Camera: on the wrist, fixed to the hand. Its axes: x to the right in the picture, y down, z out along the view.
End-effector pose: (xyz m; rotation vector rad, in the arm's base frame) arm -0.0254 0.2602 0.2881 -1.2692 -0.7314 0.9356
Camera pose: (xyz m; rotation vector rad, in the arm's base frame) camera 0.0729 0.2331 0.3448 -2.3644 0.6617 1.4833
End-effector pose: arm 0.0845 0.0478 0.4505 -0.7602 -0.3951 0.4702
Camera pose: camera 0.1630 -0.0385 0.4490 -1.4976 0.7076 1.5393
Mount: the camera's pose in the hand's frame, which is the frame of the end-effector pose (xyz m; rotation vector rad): 0.0182 -0.0738 -0.0885 -0.4324 0.5416 1.4918
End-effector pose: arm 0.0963 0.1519 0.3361 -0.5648 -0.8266 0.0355
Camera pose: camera 0.1575 0.0526 0.3369 -1.4219 0.2719 1.0376
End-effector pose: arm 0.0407 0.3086 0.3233 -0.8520 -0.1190 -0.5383
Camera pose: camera 0.0099 0.1961 0.3209 -0.9388 1.0975 0.6593
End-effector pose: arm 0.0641 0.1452 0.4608 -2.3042 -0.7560 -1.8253
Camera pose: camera -0.0439 0.1816 0.4859 -1.4160 1.2000 -1.5654
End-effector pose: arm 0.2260 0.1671 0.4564 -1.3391 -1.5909 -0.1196
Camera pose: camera 0.2247 0.0961 0.5490 -2.2495 0.1289 0.1023
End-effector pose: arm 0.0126 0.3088 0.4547 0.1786 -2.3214 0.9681
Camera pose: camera 0.0661 0.3177 0.5580 -1.9227 -1.7945 0.8405
